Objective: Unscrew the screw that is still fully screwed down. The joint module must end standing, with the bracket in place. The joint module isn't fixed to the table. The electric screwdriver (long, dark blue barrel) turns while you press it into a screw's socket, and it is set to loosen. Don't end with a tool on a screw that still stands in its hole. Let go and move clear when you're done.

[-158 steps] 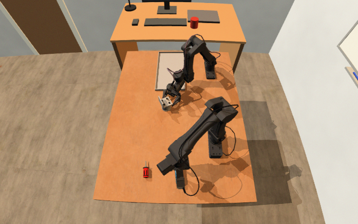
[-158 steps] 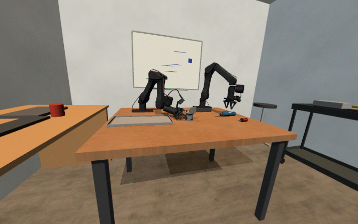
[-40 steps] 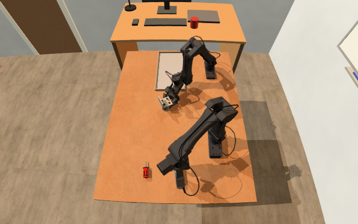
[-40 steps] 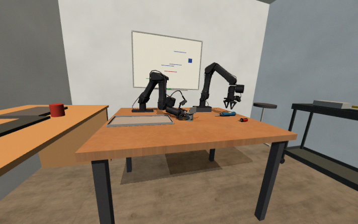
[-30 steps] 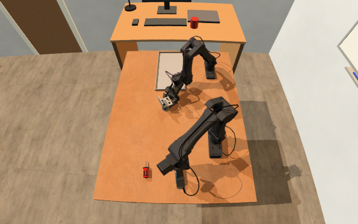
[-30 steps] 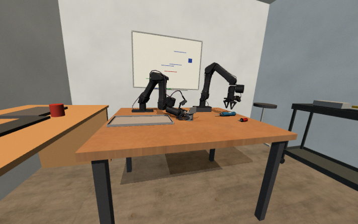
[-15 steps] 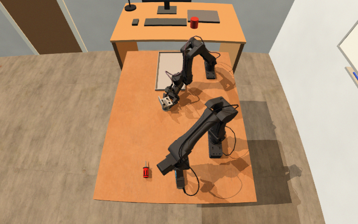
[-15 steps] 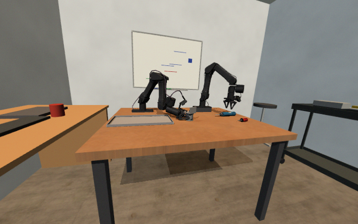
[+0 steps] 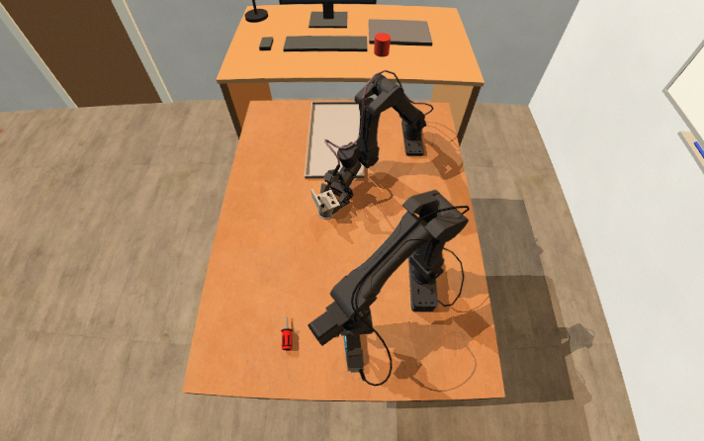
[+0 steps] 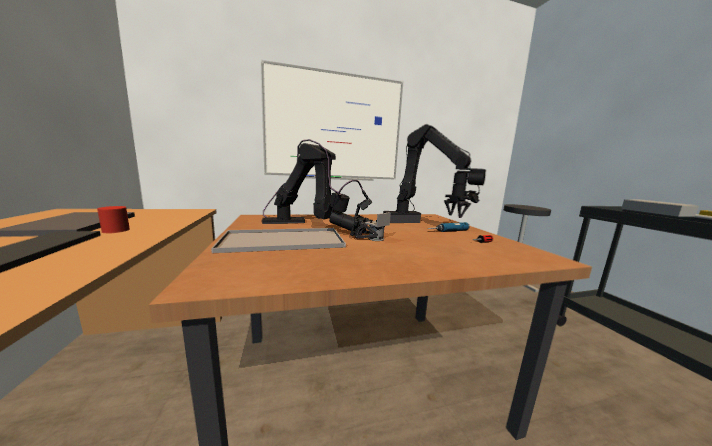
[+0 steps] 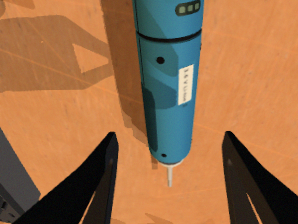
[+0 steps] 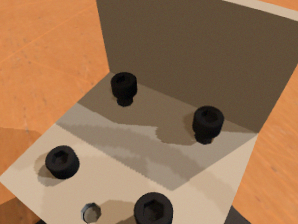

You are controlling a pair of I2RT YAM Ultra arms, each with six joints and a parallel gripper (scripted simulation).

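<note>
Right now my right hand is 50 mm below the l-shaped bracket. From my right hand the other things lie so: small red screwdriver: 80 mm ahead, 430 mm to the left, 10 mm below; grey bit: 80 mm behind, 290 mm to the left; grey tray: 360 mm to the right, 20 mm below.
</note>
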